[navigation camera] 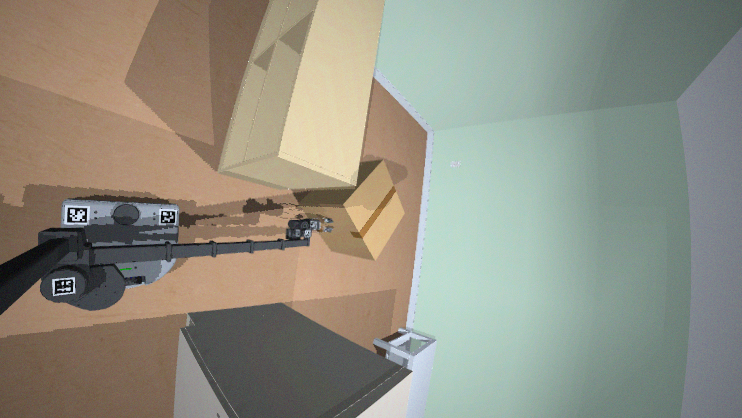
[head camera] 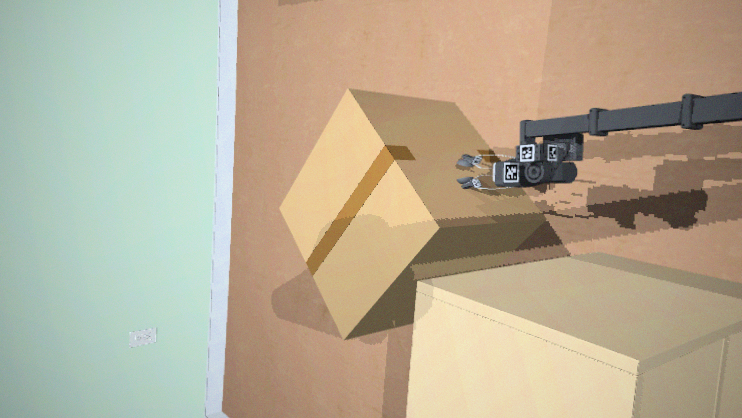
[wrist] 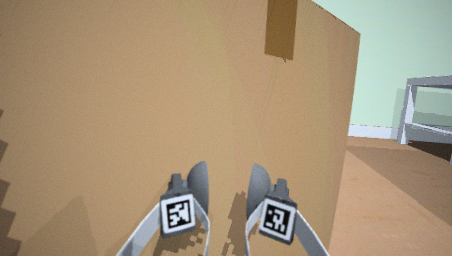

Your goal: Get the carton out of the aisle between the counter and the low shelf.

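Pixels of known places: gripper, fingertip midpoint: [navigation camera: 332, 225] [head camera: 459, 171]; robot's base, origin of the base link: [navigation camera: 126, 213].
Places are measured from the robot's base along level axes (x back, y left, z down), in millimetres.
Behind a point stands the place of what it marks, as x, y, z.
Observation:
The carton [head camera: 332, 202] {-44, -1225, -406} [navigation camera: 389, 225] {23, -1293, -407} [wrist: 125, 100] is a large tan box with a brown tape strip. It stands on the floor at an angle, close to the wall and beside the end of the low shelf [head camera: 508, 358] {-254, -528, -610} [navigation camera: 321, 103] {-441, -497, -610}, which is pale wood. The counter [navigation camera: 290, 358] {492, -444, -565} has a dark top and is at the bottom of the navigation view. My gripper [head camera: 465, 171] {32, -939, -233} [navigation camera: 328, 224] {32, -939, -233} [wrist: 229, 180] {32, -939, -233} is open with nothing between its fingers. It points at the carton's near side, very close to it. I cannot tell whether the fingertips touch.
A white table [navigation camera: 419, 363] {1333, -1885, -450} [wrist: 406, 115] stands against the green wall [head camera: 109, 155] {136, -2590, -553} [navigation camera: 545, 223] {-36, -2613, -1360} [wrist: 385, 65], beyond the counter. My base [navigation camera: 98, 233] {62, 76, -160} is at the left in the navigation view, with the arm [head camera: 643, 115] {106, -461, -347} [navigation camera: 228, 248] {104, -306, -349} extended towards the carton.

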